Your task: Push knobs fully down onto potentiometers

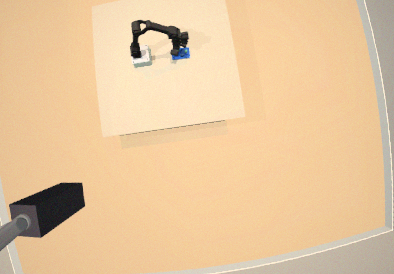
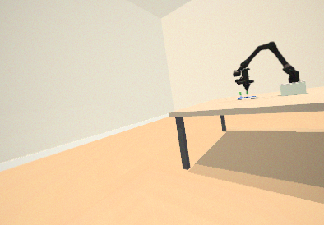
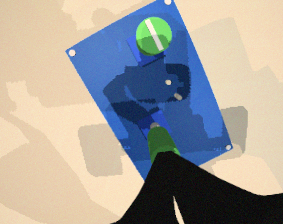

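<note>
Right now the green knob is 20 mm below my gripper tip.
</note>
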